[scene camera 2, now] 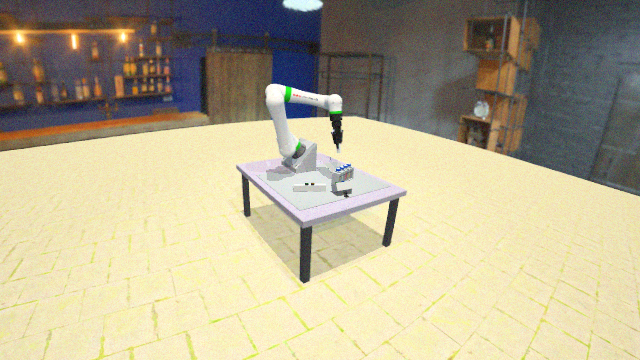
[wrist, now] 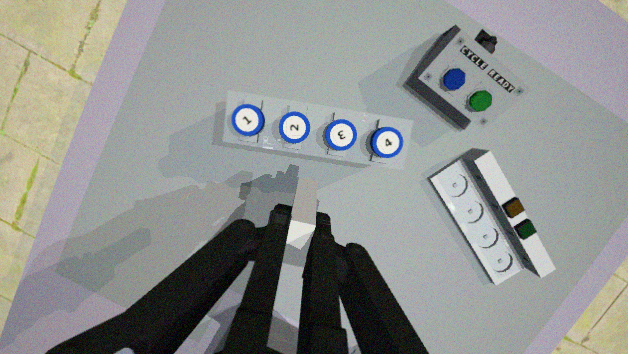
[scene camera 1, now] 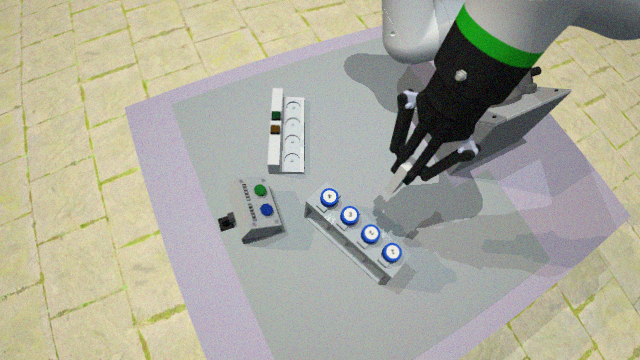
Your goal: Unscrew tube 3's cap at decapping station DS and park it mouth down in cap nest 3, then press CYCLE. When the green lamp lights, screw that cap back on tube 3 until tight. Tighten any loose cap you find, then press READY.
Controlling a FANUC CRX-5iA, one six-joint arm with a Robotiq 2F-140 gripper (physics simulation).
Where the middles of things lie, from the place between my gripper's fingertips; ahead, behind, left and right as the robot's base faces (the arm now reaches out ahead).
Right now the cap 3 (wrist: 341,134) is 90 mm below my hand and 60 mm ahead of it. From my hand the other things lie so: cap 2 (wrist: 294,127): 90 mm below, 40 mm to the left, 40 mm ahead; cap 1 (wrist: 247,119): 90 mm to the left, 90 mm below, 20 mm ahead; cap 4 (wrist: 386,142): 90 mm below, 80 mm ahead, 50 mm to the right.
